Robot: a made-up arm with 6 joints. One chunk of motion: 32 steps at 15 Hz.
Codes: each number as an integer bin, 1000 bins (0 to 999) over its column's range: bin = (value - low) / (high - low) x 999, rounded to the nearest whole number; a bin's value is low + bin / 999 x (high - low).
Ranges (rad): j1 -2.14..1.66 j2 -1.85..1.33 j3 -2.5..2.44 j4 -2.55..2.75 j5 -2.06..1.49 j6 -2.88..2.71
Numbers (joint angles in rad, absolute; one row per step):
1: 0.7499 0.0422 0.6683 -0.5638 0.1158 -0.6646
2: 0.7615 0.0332 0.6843 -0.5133 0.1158 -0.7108
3: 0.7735 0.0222 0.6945 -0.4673 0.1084 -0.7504
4: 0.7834 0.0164 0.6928 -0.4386 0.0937 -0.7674
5: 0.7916 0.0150 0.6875 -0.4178 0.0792 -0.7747
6: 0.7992 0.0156 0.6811 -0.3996 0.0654 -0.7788
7: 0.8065 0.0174 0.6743 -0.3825 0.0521 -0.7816
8: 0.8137 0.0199 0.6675 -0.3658 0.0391 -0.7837
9: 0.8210 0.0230 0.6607 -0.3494 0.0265 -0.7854
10: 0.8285 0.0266 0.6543 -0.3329 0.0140 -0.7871
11: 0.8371 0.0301 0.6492 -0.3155 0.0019 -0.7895
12: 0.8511 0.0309 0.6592 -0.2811 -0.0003 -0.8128
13: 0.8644 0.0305 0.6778 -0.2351 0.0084 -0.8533
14: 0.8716 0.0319 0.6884 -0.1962 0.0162 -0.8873
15: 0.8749 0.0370 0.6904 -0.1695 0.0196 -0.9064
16: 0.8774 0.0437 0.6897 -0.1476 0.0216 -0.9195
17: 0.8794 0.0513 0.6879 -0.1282 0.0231 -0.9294
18: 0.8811 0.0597 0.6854 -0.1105 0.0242 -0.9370
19: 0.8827 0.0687 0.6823 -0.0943 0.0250 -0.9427
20: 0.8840 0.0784 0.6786 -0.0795 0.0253 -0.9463
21: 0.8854 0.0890 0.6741 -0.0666 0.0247 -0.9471
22: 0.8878 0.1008 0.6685 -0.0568 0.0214 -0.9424
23: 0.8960 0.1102 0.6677 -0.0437 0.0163 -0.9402
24: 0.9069 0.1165 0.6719 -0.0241 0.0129 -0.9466
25: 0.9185 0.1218 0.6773 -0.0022 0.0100 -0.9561
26: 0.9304 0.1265 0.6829 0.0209 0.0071 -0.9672
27: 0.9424 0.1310 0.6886 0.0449 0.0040 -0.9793
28: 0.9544 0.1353 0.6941 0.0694 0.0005 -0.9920
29: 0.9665 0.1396 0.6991 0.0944 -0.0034 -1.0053
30: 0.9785 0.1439 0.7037 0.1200 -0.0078 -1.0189
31: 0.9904 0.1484 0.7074 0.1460 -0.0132 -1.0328
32: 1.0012 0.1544 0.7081 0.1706 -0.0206 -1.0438
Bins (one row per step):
1: 760 594 641 374 612 396
2: 763 592 644 384 612 388
3: 766 588 646 393 610 381
4: 769 586 646 398 606 378
5: 771 586 645 402 602 376
6: 773 586 643 405 598 376
7: 775 587 642 409 594 375
8: 777 587 641 412 591 375
9: 778 588 639 415 587 374
10: 780 590 638 418 584 374
11: 783 591 637 421 580 374
12: 786 591 639 428 580 369
13: 790 591 643 436 582 362
14: 792 591 645 444 584 356
15: 793 593 645 449 585 353
16: 793 595 645 453 586 350
17: 794 597 645 456 586 349
18: 794 600 644 460 587 347
19: 795 603 644 463 587 346
20: 795 606 643 466 587 346
21: 795 609 642 468 587 345
22: 796 613 641 470 586 346
23: 798 616 641 472 584 347
24: 801 618 641 476 583 346
25: 804 619 643 480 583 344
26: 807 621 644 485 582 342
27: 810 622 645 489 581 340
28: 814 624 646 494 580 337
29: 817 625 647 498 579 335
30: 820 626 648 503 578 333
31: 823 628 649 508 576 330
32: 826 630 649 513 574 328

